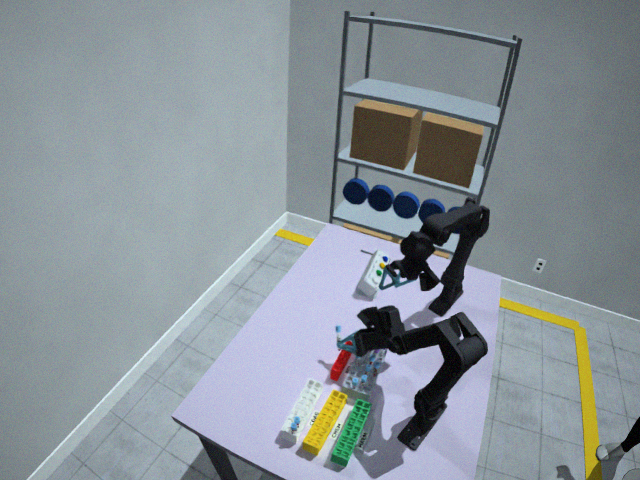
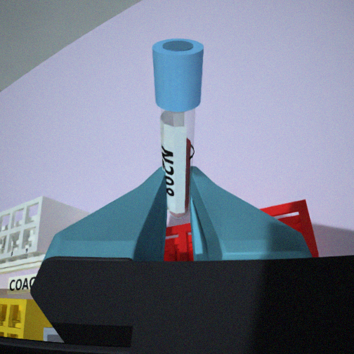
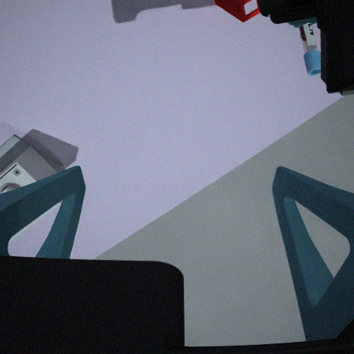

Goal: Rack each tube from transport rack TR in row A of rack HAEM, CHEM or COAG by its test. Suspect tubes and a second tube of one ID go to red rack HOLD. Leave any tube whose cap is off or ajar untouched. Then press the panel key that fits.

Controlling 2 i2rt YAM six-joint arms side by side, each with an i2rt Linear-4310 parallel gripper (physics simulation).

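Frame: origin at the left arm's base, x ahead, y left, z up, level; metres.
Seen in the pictures: left gripper, fingertip midpoint: (image 1: 337, 344); right gripper, fingertip midpoint: (image 1: 387, 287); left arm's base, link origin: (image 1: 423, 422); right arm's base, link origin: (image 1: 446, 300).
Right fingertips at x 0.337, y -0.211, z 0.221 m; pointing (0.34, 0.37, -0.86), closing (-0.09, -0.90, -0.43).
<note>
Pixels of each thing's top centre, then the offset from my right fingertips to it. "pt": a spot on its surface instead. Level surfaces: height alone.
- blue-capped tube, top centre: (image 1: 340, 330) 0.032 m ahead, 0.197 m left, 0.077 m down
- key panel, top centre: (image 1: 376, 264) 0.179 m ahead, 0.219 m right, 0.137 m down
- Grey transport rack TR, top centre: (image 1: 366, 366) 0.086 m back, 0.195 m left, 0.164 m down
- White COAG rack, surface spot: (image 1: 289, 432) pt 0.072 m back, 0.528 m left, 0.164 m down
- Yellow CHEM rack, surface spot: (image 1: 311, 445) pt 0.143 m back, 0.514 m left, 0.165 m down
- green HAEM rack, surface spot: (image 1: 340, 458) pt 0.226 m back, 0.487 m left, 0.172 m down
- lilac table, surface height: 0.221 m down
My left gripper (image 1: 340, 344) (image 2: 178, 177) is shut on a blue-capped tube (image 1: 338, 330) (image 2: 177, 75) (image 3: 312, 61). The tube is upright, cap up, above the table near red rack HOLD (image 1: 338, 365) (image 2: 309, 235) (image 3: 239, 7); its label is partly readable. My right gripper (image 1: 385, 277) (image 3: 178, 176) is open and empty, near the key panel (image 1: 368, 284) (image 3: 31, 169). Grey transport rack TR (image 1: 356, 391) holds several tubes, partly hidden by the left arm. White COAG rack (image 1: 289, 432) (image 2: 56, 216) holds blue-capped tubes at its near end. Yellow CHEM rack (image 1: 311, 445) (image 2: 34, 320) and green HAEM rack (image 1: 340, 458) stand beside it.
Both arms' bases stand on the right part of the lilac table (image 1: 268, 351). The panel has blue, yellow and green keys. Behind the table stands a shelf unit (image 1: 338, 124) with two cardboard boxes (image 1: 385, 135) and several blue round things.
</note>
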